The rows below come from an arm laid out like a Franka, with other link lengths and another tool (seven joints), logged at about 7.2 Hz.
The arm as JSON. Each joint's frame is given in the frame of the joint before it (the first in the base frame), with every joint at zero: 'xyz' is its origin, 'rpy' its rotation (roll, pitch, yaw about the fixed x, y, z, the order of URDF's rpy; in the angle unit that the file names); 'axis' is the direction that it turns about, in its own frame. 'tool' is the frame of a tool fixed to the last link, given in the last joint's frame.
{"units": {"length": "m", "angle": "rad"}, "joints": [
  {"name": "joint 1", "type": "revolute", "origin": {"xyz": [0.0, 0.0, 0.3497], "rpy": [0.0, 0.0, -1.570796]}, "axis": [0.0, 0.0, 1.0]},
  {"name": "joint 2", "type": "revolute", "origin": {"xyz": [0.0, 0.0, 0.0], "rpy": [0.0, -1.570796, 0.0]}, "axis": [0.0, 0.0, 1.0]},
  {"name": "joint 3", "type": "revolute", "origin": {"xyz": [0.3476, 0.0, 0.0], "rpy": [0.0, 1.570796, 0.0]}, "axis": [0.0, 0.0, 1.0]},
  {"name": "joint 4", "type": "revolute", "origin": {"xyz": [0.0, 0.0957, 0.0], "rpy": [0.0, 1.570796, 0.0]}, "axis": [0.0, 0.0, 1.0]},
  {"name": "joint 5", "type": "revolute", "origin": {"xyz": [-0.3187, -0.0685, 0.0], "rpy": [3.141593, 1.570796, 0.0]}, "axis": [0.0, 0.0, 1.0]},
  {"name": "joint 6", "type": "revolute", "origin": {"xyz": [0.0, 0.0, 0.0], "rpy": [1.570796, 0.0, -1.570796]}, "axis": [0.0, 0.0, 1.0]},
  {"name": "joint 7", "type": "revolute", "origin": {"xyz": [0.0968, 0.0, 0.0], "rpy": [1.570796, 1.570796, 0.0]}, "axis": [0.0, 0.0, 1.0]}
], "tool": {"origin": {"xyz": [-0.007, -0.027, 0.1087], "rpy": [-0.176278, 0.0, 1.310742]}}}
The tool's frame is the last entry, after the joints.
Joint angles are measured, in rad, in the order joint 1, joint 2, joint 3, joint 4, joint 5, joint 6, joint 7. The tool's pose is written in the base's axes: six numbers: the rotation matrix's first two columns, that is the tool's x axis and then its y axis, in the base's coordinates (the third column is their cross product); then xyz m. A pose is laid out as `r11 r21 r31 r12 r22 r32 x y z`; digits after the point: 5 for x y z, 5 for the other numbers.
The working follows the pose.
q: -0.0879 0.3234 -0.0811 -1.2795 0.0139 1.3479 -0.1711
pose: 0.93565 0.26488 -0.23322 0.28930 -0.95414 0.07695 0.55511 -0.09614 0.58450
Where each joint sits with the arm in this pose, in the base's axes (m; each line is computed from the numbers above, not from the rounded line before):
joint 1: 0.0000 0.0000 0.3497
joint 2: 0.0000 0.0000 0.3497
joint 3: 0.1100 -0.0097 0.6793
joint 4: 0.1994 -0.0254 0.6490
joint 5: 0.5160 -0.0765 0.7075
joint 6: 0.5160 -0.0765 0.7075
joint 7: 0.6084 -0.0922 0.6832
the tool: 0.5551 -0.0961 0.5845

